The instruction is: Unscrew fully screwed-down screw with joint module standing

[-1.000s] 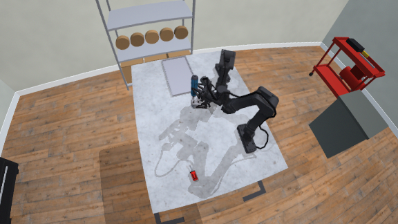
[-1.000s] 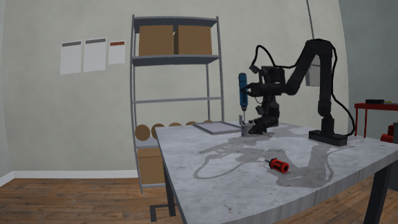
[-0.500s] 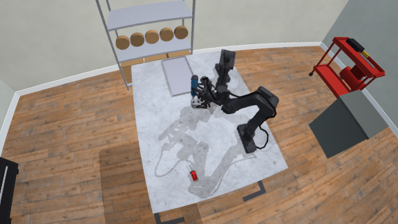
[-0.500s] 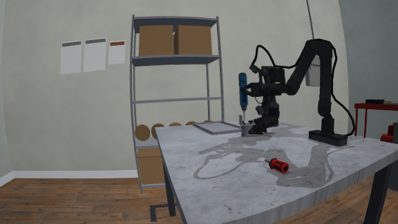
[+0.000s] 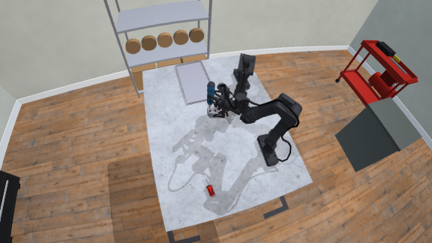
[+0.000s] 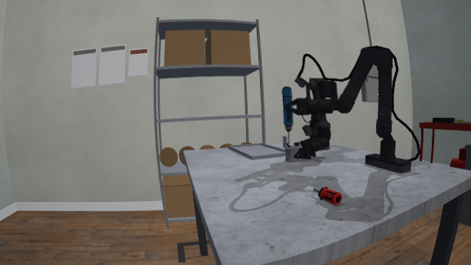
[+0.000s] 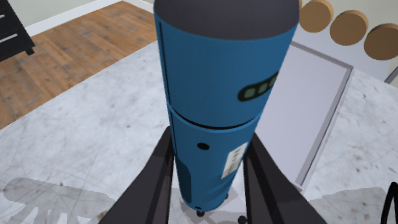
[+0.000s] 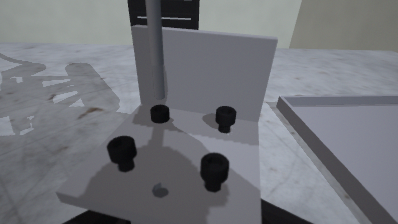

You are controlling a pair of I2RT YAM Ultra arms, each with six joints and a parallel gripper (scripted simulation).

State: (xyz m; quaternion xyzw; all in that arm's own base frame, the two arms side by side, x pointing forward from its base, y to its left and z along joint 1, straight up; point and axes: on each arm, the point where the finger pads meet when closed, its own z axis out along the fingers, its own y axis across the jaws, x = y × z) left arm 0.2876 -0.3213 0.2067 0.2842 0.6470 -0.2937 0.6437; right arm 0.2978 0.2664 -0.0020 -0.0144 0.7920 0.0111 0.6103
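Right now the joint module is right at my right hand. From my right hand the other things lie so: screw (2 cm ahead, 1 cm to the left, 4 cm above); grey bracket (5 cm above); bit (2 cm ahead, 1 cm to the left, 7 cm above).
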